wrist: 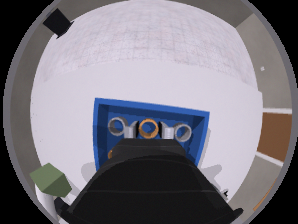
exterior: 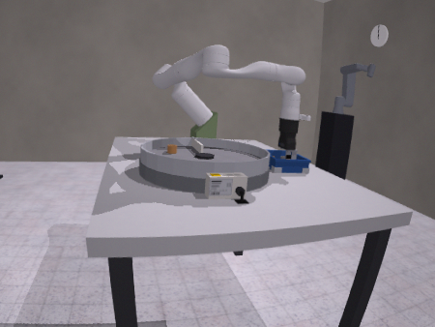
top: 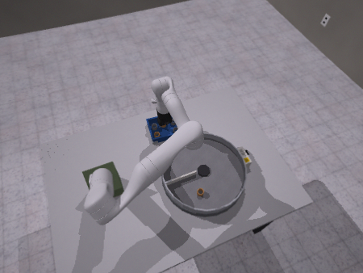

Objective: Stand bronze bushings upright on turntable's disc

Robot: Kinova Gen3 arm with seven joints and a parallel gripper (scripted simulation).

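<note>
Right now my hand is 30 mm to the left of the crate. The rest, counted from my hand: turntable 370 mm to the right, 110 mm ahead, 20 mm above; then turntable disc 370 mm to the right, 90 mm ahead, 20 mm above.
</note>
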